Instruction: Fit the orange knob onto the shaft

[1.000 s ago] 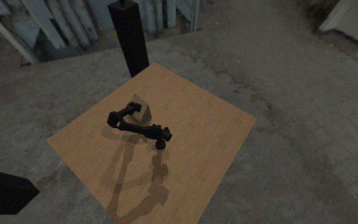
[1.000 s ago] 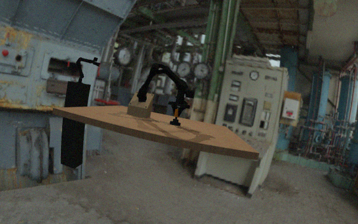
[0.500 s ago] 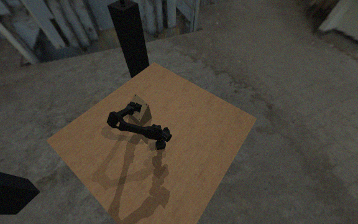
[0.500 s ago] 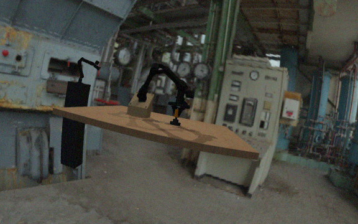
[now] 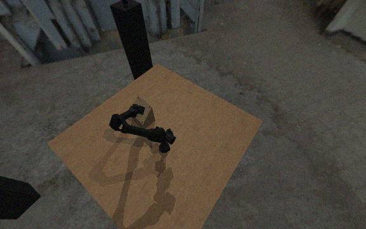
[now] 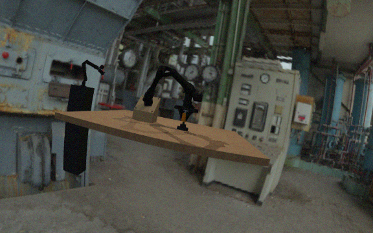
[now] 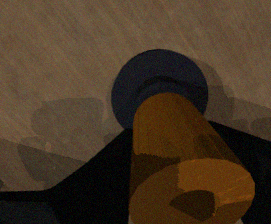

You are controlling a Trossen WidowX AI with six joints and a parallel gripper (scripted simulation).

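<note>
Right now the orange knob is 20 mm above my gripper tip. From my gripper tip the other things lie so: dark round pedestal 40 mm below.
</note>
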